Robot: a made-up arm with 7 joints. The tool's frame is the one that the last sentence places. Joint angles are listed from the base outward.
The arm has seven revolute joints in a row. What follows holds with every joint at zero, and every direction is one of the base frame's.
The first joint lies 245 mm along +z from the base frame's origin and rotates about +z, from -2.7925 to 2.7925 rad.
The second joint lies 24 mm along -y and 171 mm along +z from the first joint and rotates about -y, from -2.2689 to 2.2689 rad.
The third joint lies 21 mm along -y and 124 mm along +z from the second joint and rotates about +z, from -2.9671 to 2.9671 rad.
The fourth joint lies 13 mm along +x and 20 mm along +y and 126 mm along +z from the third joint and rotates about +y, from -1.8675 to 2.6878 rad.
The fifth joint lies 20 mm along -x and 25 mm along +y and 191 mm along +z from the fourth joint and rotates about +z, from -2.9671 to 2.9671 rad.
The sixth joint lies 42 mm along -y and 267 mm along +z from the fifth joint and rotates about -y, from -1.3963 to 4.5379 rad.
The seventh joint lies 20 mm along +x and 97 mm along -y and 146 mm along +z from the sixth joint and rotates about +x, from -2.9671 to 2.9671 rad.
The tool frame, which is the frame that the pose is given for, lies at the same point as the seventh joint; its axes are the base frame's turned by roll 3.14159, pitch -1.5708 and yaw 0 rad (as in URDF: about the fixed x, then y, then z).
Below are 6 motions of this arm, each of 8 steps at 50 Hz.
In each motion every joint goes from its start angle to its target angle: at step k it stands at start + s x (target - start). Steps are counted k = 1, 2, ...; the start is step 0. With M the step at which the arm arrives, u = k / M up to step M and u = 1 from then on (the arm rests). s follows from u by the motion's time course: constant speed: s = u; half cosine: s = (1 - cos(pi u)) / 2; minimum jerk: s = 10 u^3 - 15 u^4 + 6 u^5.
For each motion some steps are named. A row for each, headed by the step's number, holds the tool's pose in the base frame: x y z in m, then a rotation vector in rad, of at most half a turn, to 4 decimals.
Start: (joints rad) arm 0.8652 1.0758 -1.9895 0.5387 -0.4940 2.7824 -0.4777
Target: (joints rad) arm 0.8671 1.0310 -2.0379 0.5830 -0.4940 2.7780 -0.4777
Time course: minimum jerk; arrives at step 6
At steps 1, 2, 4, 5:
1: -0.3068 -0.4797 0.6501 -0.1770 -0.4603 1.0098
2: -0.3042 -0.4800 0.6532 -0.1670 -0.4526 1.0120
4: -0.2958 -0.4808 0.6632 -0.1336 -0.4271 1.0184
5: -0.2933 -0.4810 0.6660 -0.1236 -0.4195 1.0200

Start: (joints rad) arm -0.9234 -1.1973 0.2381 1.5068 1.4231 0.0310 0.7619
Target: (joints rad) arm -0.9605 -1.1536 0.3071 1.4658 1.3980 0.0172 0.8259
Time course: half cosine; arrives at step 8
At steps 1, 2, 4, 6, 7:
1: 0.3406 -0.2152 -0.0768 -0.4224 1.4496 0.9332
2: 0.3459 -0.2175 -0.0730 -0.4254 1.4428 0.9334
4: 0.3629 -0.2251 -0.0602 -0.4355 1.4211 0.9339
6: 0.3793 -0.2329 -0.0466 -0.4464 1.4001 0.9340
7: 0.3842 -0.2353 -0.0423 -0.4499 1.3938 0.9340

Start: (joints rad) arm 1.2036 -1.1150 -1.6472 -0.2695 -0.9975 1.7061 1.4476
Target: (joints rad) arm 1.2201 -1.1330 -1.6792 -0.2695 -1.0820 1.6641 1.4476
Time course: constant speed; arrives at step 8
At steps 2, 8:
2: -0.0234 0.6786 0.5817 -0.2066 -1.7787 -2.4031
8: -0.0202 0.6903 0.5582 -0.1502 -1.8110 -2.4675

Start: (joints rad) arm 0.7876 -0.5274 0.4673 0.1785 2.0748 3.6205 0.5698
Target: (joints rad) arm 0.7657 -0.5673 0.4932 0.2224 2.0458 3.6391 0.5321
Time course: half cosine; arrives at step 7
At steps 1, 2, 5, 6, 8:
1: 0.1200 0.3469 0.8600 0.1441 2.4837 -0.1936
2: 0.1225 0.3496 0.8569 0.1360 2.4903 -0.2108
5: 0.1333 0.3608 0.8427 0.0991 2.5193 -0.2880
6: 0.1357 0.3633 0.8395 0.0907 2.5256 -0.3052
8: 0.1365 0.3641 0.8384 0.0877 2.5278 -0.3113

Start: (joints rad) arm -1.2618 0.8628 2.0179 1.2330 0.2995 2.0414 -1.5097
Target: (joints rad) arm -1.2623 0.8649 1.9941 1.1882 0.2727 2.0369 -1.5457
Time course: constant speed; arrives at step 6
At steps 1, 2, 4, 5, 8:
1: 0.1979 0.4841 0.7084 0.0444 1.4912 1.8683
2: 0.1957 0.4848 0.7120 0.0302 1.4829 1.8644
4: 0.1913 0.4862 0.7191 0.0020 1.4660 1.8565
5: 0.1891 0.4869 0.7226 -0.0119 1.4574 1.8524
8: 0.1868 0.4875 0.7261 -0.0258 1.4487 1.8482

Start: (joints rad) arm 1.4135 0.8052 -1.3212 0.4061 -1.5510 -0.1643 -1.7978
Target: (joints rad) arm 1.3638 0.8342 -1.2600 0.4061 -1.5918 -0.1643 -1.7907
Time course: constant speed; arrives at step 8
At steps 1, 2, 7, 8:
1: 0.0452 -0.6219 1.0302 2.4111 0.7059 -0.0820
2: 0.0405 -0.6234 1.0291 2.4139 0.6983 -0.0797
7: 0.0167 -0.6302 1.0234 2.4276 0.6600 -0.0682
8: 0.0119 -0.6315 1.0222 2.4302 0.6521 -0.0659

